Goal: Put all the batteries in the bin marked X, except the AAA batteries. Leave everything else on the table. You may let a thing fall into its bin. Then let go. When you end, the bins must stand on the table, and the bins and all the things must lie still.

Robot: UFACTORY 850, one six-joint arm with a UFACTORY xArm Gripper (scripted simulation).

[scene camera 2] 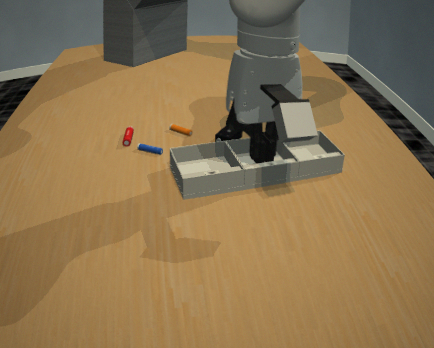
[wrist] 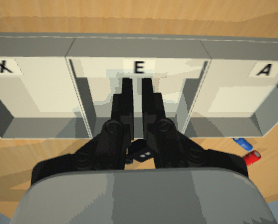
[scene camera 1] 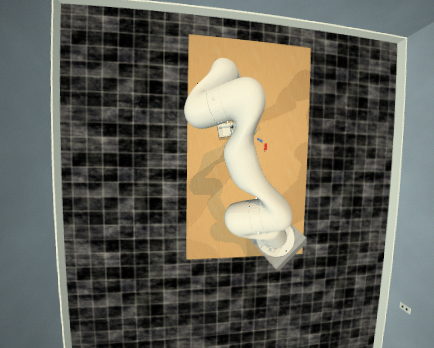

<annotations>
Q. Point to a grey bin row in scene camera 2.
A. At 208, 169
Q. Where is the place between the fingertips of my gripper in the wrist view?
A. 137, 90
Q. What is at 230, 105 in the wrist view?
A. A grey bin row.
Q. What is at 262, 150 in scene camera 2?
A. My gripper.
</annotations>
